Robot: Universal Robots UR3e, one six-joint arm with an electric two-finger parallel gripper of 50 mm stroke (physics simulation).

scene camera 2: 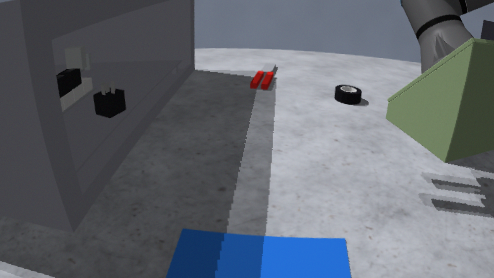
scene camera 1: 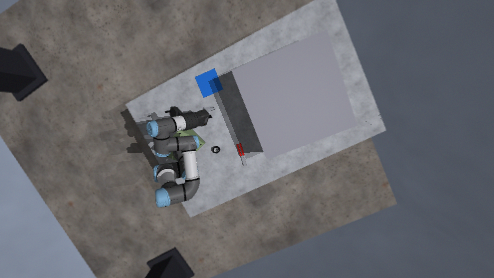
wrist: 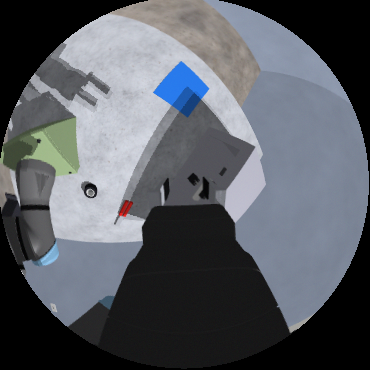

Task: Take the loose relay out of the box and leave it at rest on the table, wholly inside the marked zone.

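Seen in the pictures: gripper, between the fingertips: (scene camera 1: 212,112) (wrist: 185,183); arm's base, origin of its link: (scene camera 2: 459,79) (wrist: 35,169).
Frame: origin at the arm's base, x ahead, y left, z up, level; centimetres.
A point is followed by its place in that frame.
Observation:
The loose relay (scene camera 2: 109,103) {z -3.4, x 52.3, y 3.1 cm} (wrist: 193,178) {z -2.8, x 51.7, y 1.9 cm} is a small black block with pale prongs upward, on the box floor near the open side. The grey box (scene camera 1: 295,95) {z 12.0, x 73.4, y -5.4 cm} (scene camera 2: 20,150) {z 0.1, x 54.5, y 21.9 cm} (wrist: 245,192) {z 12.0, x 68.5, y 7.1 cm} has its opening facing the arm. The marked zone (scene camera 1: 205,82) {z -8.2, x 33.4, y 30.6 cm} (scene camera 2: 305,257) {z -8.2, x 31.0, y 25.0 cm} (wrist: 177,82) {z -8.2, x 32.2, y 29.5 cm} is a blue square on the table outside the box, partly in shadow. My gripper (scene camera 1: 212,113) {z 13.9, x 31.9, y 9.2 cm} (wrist: 185,183) {z 13.9, x 31.9, y 9.2 cm} is open and empty, outside the box and pointing toward its opening. In the wrist view the relay shows beyond and between the fingers. The gripper does not show in scene camera 2.
Another black block (scene camera 2: 69,82) {z -1.8, x 61.0, y -2.7 cm} sits on pale parts deeper in the box. Red-handled pliers (scene camera 1: 240,149) {z -7.3, x 31.0, y -18.6 cm} (scene camera 2: 262,80) {z -7.1, x 30.6, y -15.6 cm} (wrist: 125,208) {z -7.5, x 30.4, y -18.3 cm} lie near the opening's far end. A black tape roll (scene camera 2: 347,97) {z -7.1, x 17.1, y -8.0 cm} and a green sloped block (scene camera 2: 465,100) {z 0.5, x 8.0, y 11.6 cm} (wrist: 60,145) {z 2.0, x 9.8, y 7.2 cm} stand on the arm's side.

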